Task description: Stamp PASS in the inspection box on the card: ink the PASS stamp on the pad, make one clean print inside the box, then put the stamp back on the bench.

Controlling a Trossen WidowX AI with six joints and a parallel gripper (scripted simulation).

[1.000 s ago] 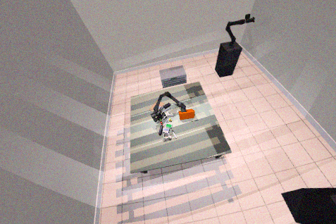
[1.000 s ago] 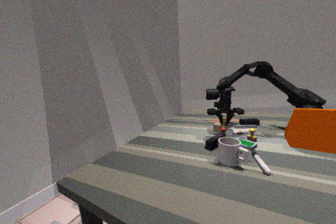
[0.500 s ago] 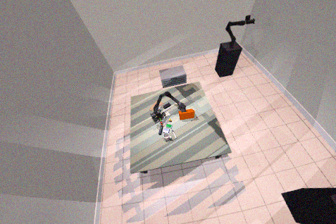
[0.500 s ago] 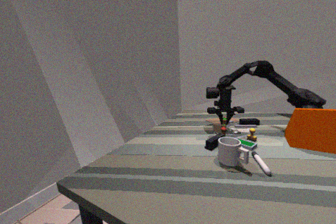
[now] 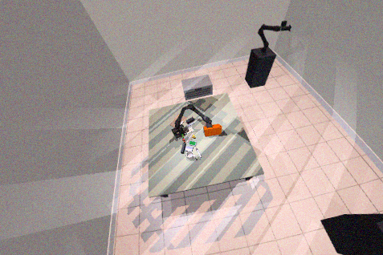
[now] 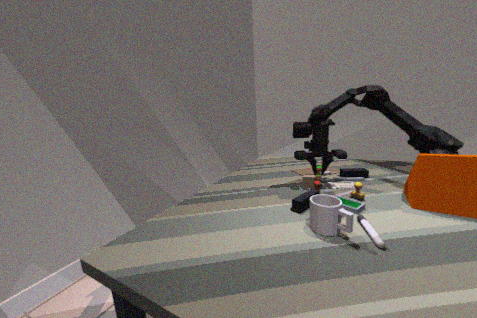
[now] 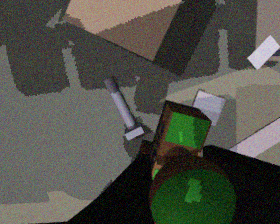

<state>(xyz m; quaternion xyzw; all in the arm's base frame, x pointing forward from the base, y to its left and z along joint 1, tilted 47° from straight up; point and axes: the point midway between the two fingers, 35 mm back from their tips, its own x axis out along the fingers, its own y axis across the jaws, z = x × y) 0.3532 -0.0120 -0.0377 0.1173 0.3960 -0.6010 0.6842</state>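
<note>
Now: the green ink pad 10 cm to the left of my gripper tip, 10 cm behind it and 7 cm below it. Also, from my gripper tip: green-knobbed stamp right at my gripper tip; red-topped stamp 5 cm below, 4 cm to the left; blue stamp 13 cm to the right, 5 cm below, 2 cm ahead.
</note>
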